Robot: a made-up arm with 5 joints.
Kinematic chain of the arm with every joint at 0, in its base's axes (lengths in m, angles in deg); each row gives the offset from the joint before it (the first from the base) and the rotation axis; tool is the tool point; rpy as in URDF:
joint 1: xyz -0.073 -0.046 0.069 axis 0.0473 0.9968 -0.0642
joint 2: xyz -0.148 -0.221 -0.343 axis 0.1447 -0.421 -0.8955
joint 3: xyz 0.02 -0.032 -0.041 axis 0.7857 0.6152 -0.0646
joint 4: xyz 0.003 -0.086 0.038 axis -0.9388 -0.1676 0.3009
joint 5: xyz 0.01 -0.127 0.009 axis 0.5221 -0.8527 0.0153
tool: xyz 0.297 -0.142 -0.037 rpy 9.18 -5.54 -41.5
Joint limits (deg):
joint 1: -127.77..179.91
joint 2: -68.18..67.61
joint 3: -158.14..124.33
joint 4: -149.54..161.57
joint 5: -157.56..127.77
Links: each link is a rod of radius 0.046 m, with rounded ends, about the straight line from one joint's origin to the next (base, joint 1, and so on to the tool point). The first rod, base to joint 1, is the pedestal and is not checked.
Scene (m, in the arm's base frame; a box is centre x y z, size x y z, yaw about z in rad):
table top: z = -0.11
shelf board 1: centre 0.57 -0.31 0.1 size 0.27 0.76 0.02 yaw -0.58
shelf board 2: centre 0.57 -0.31 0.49 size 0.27 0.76 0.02 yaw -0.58
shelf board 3: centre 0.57 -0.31 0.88 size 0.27 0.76 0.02 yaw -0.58
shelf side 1: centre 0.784 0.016 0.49 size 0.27 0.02 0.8 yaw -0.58
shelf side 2: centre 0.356 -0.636 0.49 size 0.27 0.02 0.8 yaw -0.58
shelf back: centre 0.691 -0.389 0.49 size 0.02 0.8 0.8 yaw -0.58
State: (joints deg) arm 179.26 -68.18 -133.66 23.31 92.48
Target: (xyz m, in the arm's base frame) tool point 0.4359 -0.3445 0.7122
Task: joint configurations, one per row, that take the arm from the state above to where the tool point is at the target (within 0.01 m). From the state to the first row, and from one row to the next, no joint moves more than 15 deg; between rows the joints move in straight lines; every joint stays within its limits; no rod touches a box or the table.
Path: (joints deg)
1: 167.35 -67.97 -124.76 19.91 87.90
2: 155.44 -67.76 -115.85 16.52 83.31
3: 143.53 -67.55 -106.95 13.12 78.73
4: 147.32 -62.83 -117.47 23.01 83.66
5: 151.11 -58.11 -127.99 32.90 88.60
6: 154.90 -53.39 -138.51 42.78 93.53
7: 165.83 -55.31 -148.33 45.45 97.73
8: 176.76 -57.24 -158.14 48.12 101.93

